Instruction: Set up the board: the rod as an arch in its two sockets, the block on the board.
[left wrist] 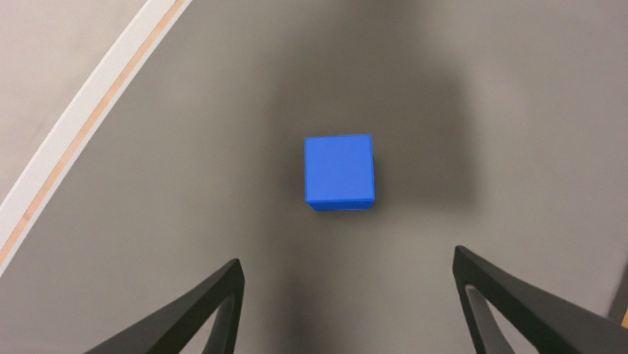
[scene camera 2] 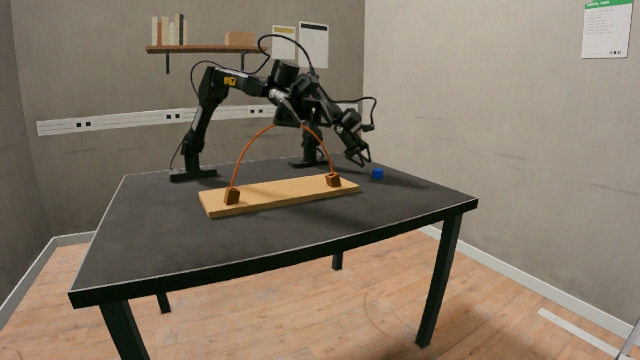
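Seen in the pictures: left gripper, fingertip midpoint: (left wrist: 345, 263) (scene camera 2: 367, 164); right gripper, fingertip midpoint: (scene camera 2: 316, 125); left arm's base at its link origin: (scene camera 2: 309, 162); right arm's base at its link origin: (scene camera 2: 192, 172).
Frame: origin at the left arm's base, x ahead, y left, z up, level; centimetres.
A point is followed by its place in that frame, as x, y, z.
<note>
The orange rod (scene camera 2: 244, 149) @(38.4, -42.5, 16.5) stands as an arch over the tan board (scene camera 2: 280, 193) @(37.6, -31.1, 1.1). Its ends meet the left brown socket (scene camera 2: 231, 196) @(40.4, -47.7, 3.6) and the right brown socket (scene camera 2: 333, 180) @(40.0, -12.7, 3.6); how deep they sit is too small to tell. The top of the arch is hidden by my right gripper (scene camera 2: 289, 124), which is open at that height. The blue block (scene camera 2: 377, 173) @(33.4, 13.1, 1.4) (left wrist: 339, 169) @(32.1, 14.2, 2.6) lies on the table, off the board, past its right end in the scene view. My left gripper (scene camera 2: 366, 163) @(28.2, 11.7, 4.2) (left wrist: 345, 263) @(28.2, 11.7, 4.2) is open and empty, above the table beside the block and apart from it.
The dark table (scene camera 2: 165, 250) @(57.2, -68.4, -0.9) carries the board and both arm bases. In the left wrist view the table's edge runs diagonally at the upper left. A wall shelf (scene camera 2: 200, 49) with books and a box hangs behind the arms.
</note>
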